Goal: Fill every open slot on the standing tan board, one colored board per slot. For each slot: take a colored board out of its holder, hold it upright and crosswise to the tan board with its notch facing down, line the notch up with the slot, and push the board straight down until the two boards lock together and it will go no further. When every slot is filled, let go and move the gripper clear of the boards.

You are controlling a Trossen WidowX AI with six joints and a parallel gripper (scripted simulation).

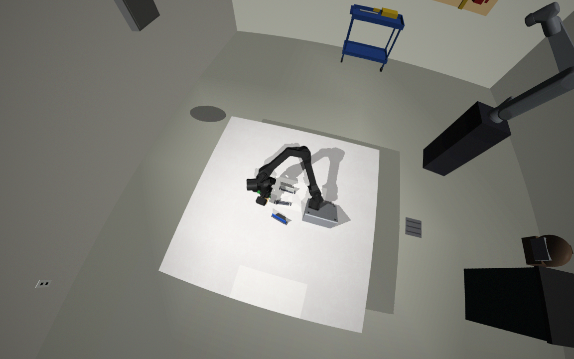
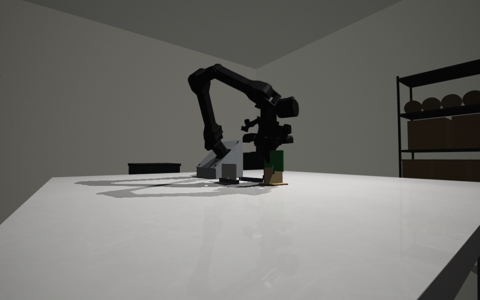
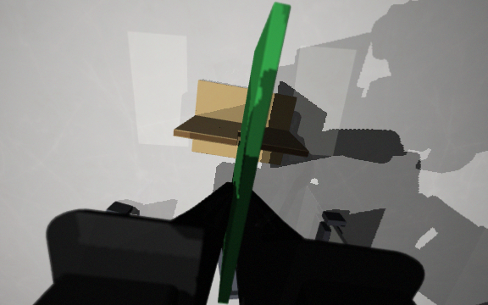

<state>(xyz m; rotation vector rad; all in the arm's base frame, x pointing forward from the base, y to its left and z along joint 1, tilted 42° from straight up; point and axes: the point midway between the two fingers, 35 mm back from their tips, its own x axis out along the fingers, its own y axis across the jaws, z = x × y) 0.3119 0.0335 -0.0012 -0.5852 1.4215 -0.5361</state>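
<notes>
My gripper tip is now 50 mm above the tan board and 20 mm short of it. Also, from my gripper tip: green board (30 mm ahead); then blue board (130 mm behind, 110 mm to the left, 40 mm below).
</notes>
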